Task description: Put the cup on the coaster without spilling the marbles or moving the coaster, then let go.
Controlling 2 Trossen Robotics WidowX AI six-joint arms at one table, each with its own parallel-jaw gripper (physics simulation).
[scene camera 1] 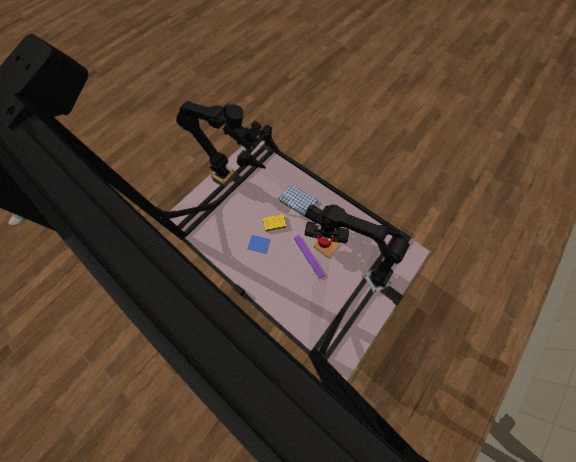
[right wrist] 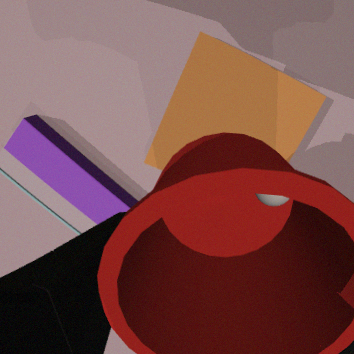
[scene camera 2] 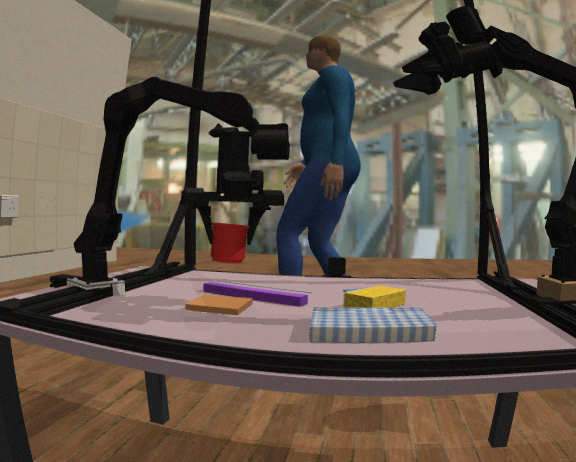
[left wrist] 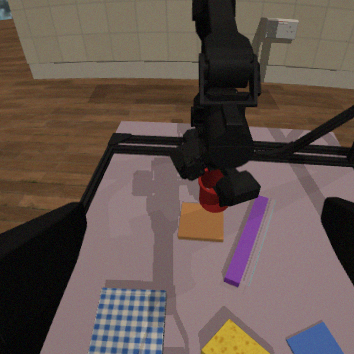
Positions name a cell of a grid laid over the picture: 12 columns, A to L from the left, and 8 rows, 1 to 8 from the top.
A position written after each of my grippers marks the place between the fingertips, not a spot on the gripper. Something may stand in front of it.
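An orange square coaster (scene camera 2: E6) is there for me to see, and the left wrist view has the orange square coaster (left wrist: G6) too, as does the right wrist view, where I find the orange square coaster (right wrist: H3). I can also see a purple bar (scene camera 2: F6). As for my own grippers, my right gripper (scene camera 2: E5) (left wrist: H5) is visible to me, and so is my left gripper (scene camera 2: I2) (scene camera 1: F3) (left wrist: G5).
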